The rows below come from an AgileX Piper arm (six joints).
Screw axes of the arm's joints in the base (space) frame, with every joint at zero. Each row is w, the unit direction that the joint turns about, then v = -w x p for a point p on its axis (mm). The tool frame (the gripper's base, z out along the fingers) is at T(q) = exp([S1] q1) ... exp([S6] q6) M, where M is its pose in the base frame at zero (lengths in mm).
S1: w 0 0 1 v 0 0 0
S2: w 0 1 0 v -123 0 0
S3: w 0 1 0 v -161.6 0 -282.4
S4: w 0.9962 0 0.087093 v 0 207.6 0
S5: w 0 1 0 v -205.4 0 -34.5
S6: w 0.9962 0 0.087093 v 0 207.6 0
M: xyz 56.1 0 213.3 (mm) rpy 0 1.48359 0 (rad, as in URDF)
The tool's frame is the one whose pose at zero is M.
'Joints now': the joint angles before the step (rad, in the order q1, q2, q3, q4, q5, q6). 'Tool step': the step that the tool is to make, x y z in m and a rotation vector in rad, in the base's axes. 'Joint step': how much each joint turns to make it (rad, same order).
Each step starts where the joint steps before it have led.
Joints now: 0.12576, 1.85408, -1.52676, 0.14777, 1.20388, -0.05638
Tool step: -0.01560, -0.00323, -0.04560, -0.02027, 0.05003, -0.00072
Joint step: 0.00000, 0.00002, 0.18425, -0.00645, -0.13147, -0.01529
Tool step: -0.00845, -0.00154, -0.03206, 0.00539, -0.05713, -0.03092
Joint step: -0.00001, 0.00000, 0.14115, 0.01421, -0.20047, -0.00188
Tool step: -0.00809, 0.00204, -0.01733, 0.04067, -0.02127, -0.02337
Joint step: 0.00002, -0.00003, 0.08315, 0.06563, -0.10695, -0.03109
